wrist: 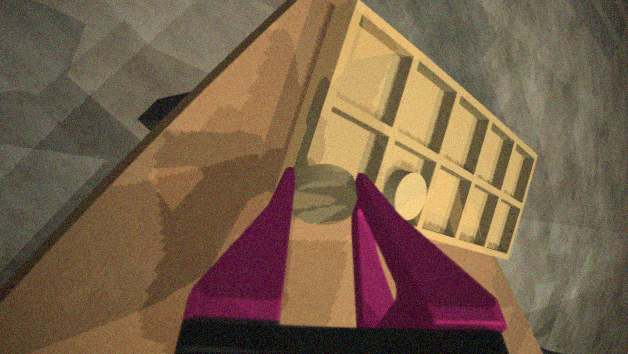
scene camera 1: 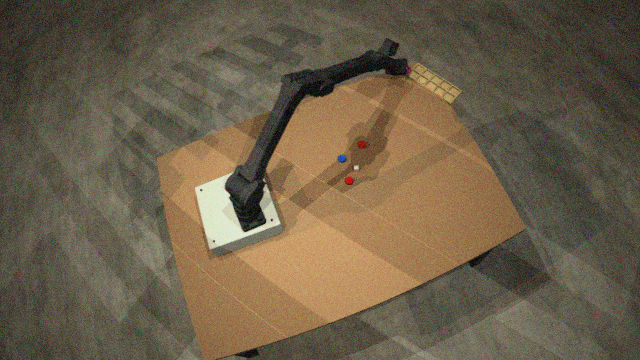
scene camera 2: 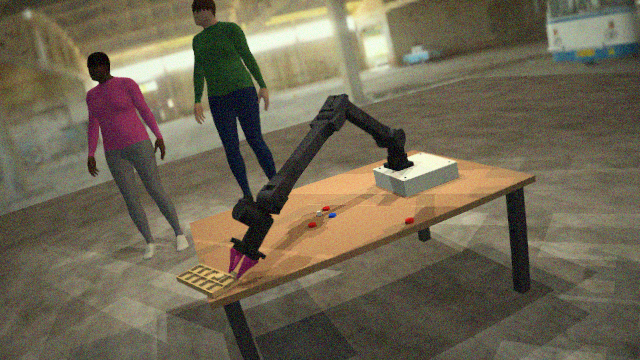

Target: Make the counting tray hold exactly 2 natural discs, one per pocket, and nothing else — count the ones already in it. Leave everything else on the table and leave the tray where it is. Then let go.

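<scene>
The pale wooden counting tray (scene camera 1: 445,88) (scene camera 2: 192,286) (wrist: 475,179) sits at the table's far corner, with two rows of pockets. One natural disc (wrist: 411,196) lies in the second pocket of the row nearer the gripper in the wrist view. My gripper (scene camera 1: 409,69) (scene camera 2: 235,274) (wrist: 324,180) is shut on another natural disc (wrist: 324,196), holding it at the tray's near end. In the wrist view this disc overlaps the lower edge of that row's end pocket; its height above the tray is hard to tell. The right finger hides part of the tray.
Two red discs (scene camera 1: 362,144) (scene camera 1: 349,180) (scene camera 2: 312,225) (scene camera 2: 326,208), a blue disc (scene camera 1: 342,158) (scene camera 2: 332,215) and a small white cube (scene camera 1: 356,168) (scene camera 2: 319,213) lie mid-table. A third red disc (scene camera 2: 409,220) lies near the long edge in scene camera 2. Two people stand beyond the table.
</scene>
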